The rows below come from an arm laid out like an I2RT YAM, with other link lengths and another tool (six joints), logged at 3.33 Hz.
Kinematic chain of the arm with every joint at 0, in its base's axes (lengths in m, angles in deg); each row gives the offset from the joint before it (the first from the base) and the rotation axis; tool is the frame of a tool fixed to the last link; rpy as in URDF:
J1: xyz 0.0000 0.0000 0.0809 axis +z
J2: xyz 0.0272 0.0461 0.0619 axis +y
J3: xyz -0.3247 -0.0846 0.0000 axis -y
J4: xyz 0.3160 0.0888 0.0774 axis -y
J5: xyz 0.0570 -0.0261 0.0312 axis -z
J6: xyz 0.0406 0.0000 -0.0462 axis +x
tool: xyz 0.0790 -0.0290 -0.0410 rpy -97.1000 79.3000 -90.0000
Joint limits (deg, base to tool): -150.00..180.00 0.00..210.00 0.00..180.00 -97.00..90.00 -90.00..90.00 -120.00..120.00
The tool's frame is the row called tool.
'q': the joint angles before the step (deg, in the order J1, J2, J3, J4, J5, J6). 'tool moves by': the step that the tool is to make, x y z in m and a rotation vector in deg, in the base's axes. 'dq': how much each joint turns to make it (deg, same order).
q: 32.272 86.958 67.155 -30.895 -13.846 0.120
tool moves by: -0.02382 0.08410 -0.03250 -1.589 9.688 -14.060
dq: 11.781 11.737 7.934 -1.638 11.715 23.737
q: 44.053 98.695 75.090 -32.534 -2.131 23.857
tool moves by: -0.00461 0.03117 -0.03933 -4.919 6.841 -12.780
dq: 3.321 9.770 5.879 -4.787 6.688 14.709
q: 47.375 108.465 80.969 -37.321 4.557 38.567
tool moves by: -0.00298 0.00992 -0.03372 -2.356 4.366 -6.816
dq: 0.633 5.376 1.376 -1.376 1.333 7.540
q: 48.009 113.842 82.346 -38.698 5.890 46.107
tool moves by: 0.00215 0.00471 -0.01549 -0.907 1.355 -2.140
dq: 0.043 2.644 0.939 -0.108 0.328 2.208
